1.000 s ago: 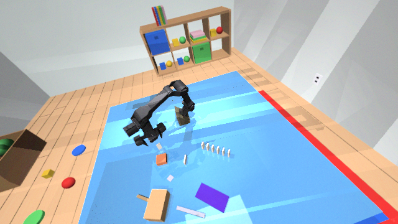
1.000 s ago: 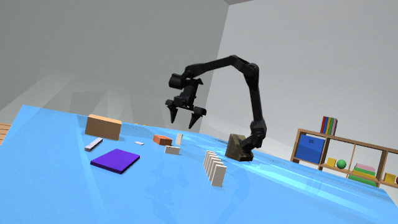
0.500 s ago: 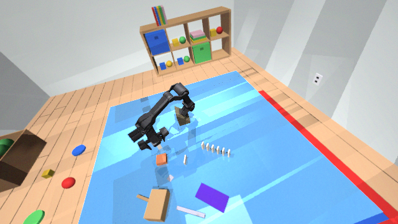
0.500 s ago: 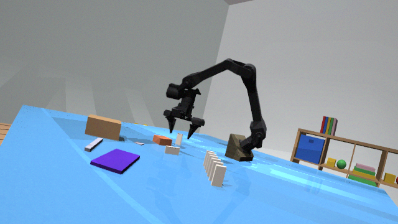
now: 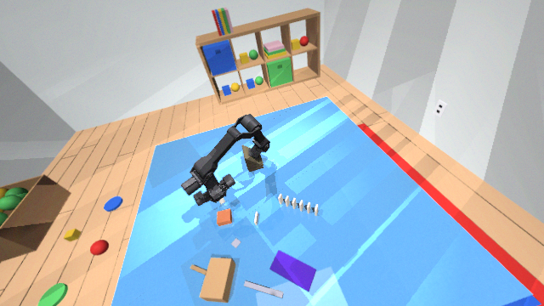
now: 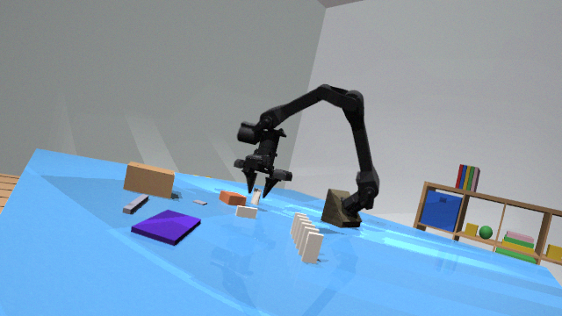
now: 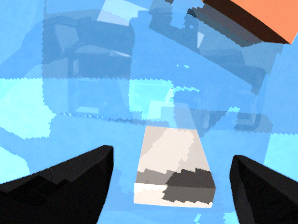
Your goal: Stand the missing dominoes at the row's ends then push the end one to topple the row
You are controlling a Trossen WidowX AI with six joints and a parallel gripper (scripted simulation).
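My gripper tip is now 9 cm short of the orange block, 2 cm to the right of it and 1 cm above it. From my gripper tip the other things lie so: tan box 34 cm ahead, 2 cm to the left; grey bar 39 cm ahead, 17 cm to the left, 2 cm below; small grey tile 21 cm ahead, 7 cm to the left, 3 cm below.
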